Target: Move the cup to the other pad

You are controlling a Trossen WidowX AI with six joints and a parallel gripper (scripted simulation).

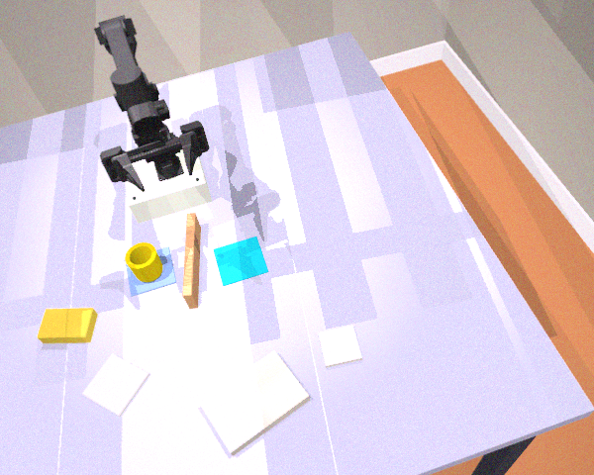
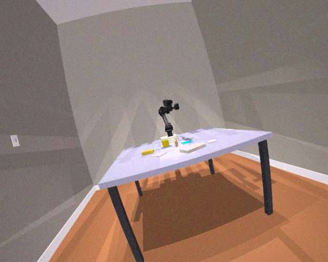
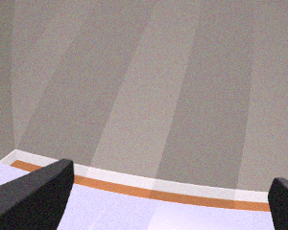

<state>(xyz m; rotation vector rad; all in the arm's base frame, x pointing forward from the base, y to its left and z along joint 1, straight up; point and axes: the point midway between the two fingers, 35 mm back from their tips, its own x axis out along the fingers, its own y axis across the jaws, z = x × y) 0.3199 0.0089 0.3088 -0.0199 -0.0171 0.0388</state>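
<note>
Right now my gripper tip is 120 mm past the yellow cup, 130 mm to the left of it and 350 mm above it. The rest, counted from my gripper tip: wooden bar: 90 mm behind, 20 mm to the right, 360 mm below; cyan pad: 60 mm behind, 80 mm to the left, 390 mm below; pale blue pad: 120 mm behind, 130 mm to the right, 390 mm below.
</note>
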